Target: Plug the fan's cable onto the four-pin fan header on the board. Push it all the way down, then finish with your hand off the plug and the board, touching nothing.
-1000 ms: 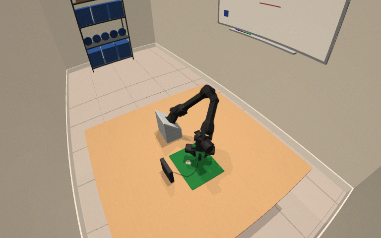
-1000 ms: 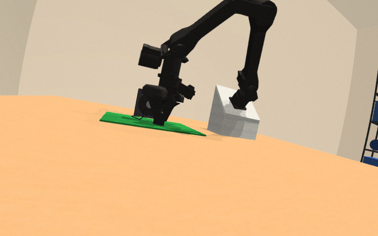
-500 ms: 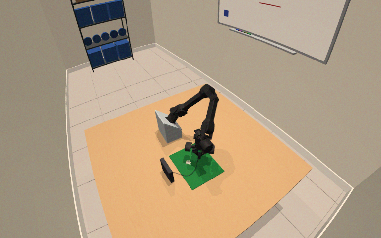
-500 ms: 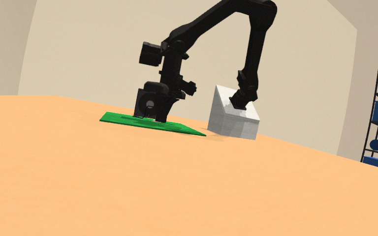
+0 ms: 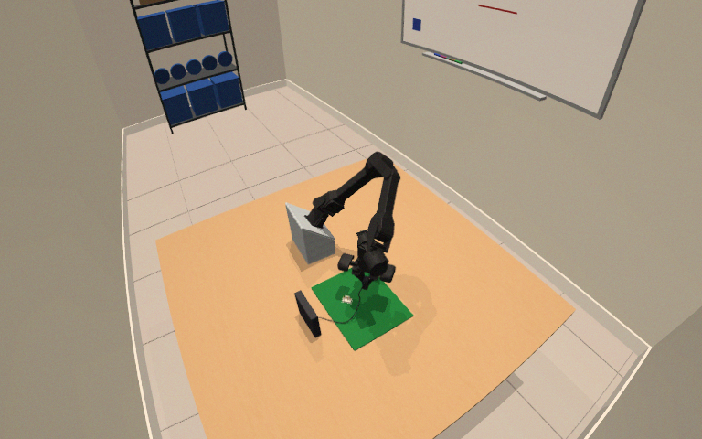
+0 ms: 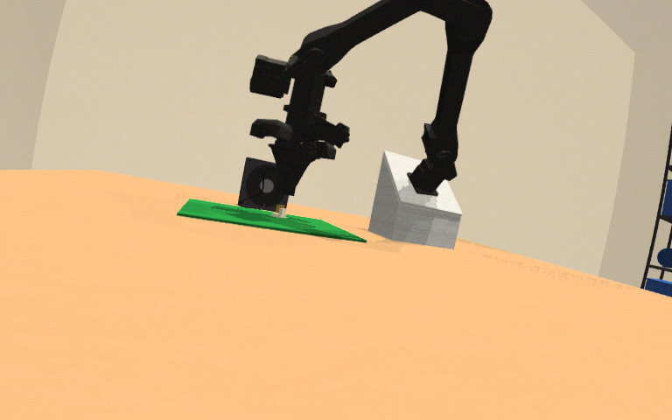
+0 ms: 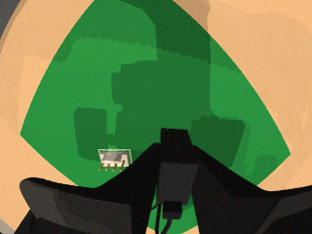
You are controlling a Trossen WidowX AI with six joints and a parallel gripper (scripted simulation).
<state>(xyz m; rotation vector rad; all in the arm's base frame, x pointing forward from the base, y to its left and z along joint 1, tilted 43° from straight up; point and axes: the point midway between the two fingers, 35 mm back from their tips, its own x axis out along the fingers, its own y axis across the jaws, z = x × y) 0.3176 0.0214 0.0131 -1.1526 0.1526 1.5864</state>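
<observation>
My gripper tip is now 1 cm past the fan header, 8 cm to the left of it and 7 cm above it. Also, from my gripper tip: black fan cable plug (1 cm above); then black fan (1 cm behind, 23 cm to the right, 1 cm below); then green board (2 cm ahead, 4 cm to the right, 8 cm below).
</observation>
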